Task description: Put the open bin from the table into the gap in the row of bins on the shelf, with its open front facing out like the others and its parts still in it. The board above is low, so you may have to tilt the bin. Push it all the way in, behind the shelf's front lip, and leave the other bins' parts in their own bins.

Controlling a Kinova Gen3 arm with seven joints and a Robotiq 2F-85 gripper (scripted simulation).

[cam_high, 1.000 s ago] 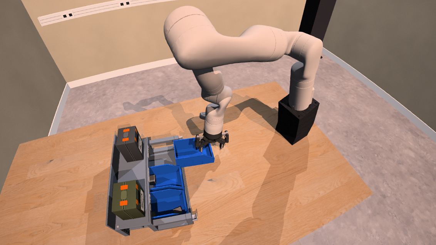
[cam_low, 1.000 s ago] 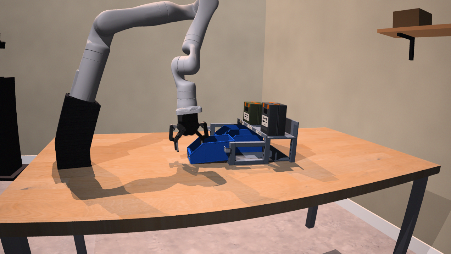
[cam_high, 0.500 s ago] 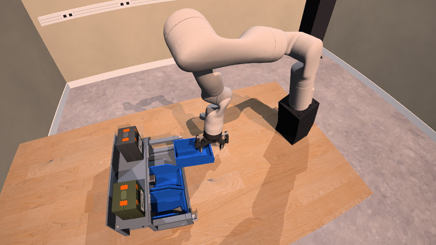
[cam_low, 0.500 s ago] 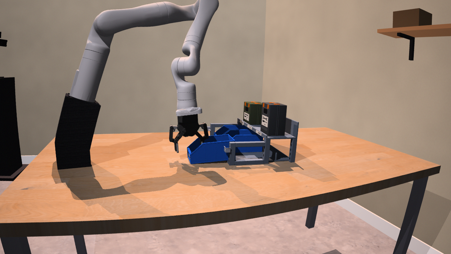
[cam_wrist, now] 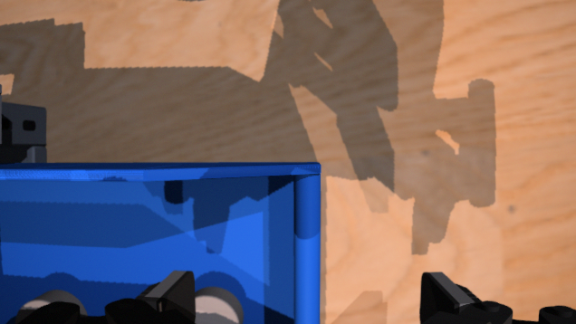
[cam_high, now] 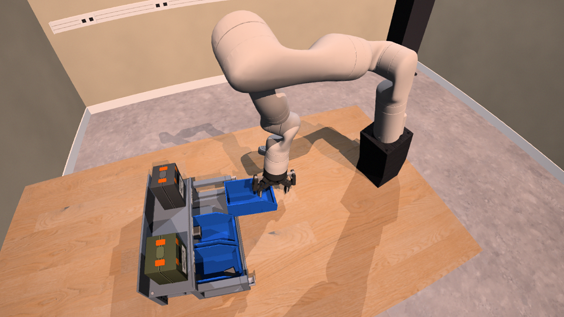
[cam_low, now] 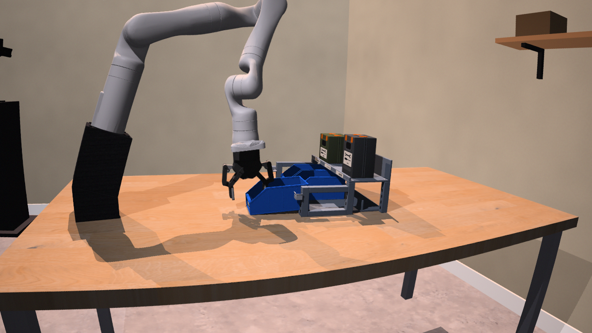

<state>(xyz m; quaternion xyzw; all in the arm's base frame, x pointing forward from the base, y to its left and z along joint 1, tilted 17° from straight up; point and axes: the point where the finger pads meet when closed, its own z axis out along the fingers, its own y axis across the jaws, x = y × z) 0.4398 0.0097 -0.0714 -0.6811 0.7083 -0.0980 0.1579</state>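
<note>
Now: the grey round part 50 mm ahead of my hand, 20 mm to the left of it and 30 mm below it. Also, from my hand: grey shelf (260 mm ahead, 110 mm to the left, 30 mm above); black case (330 mm ahead, 10 mm to the right, 120 mm above); green case (340 mm ahead, 220 mm to the left, 110 mm above).
</note>
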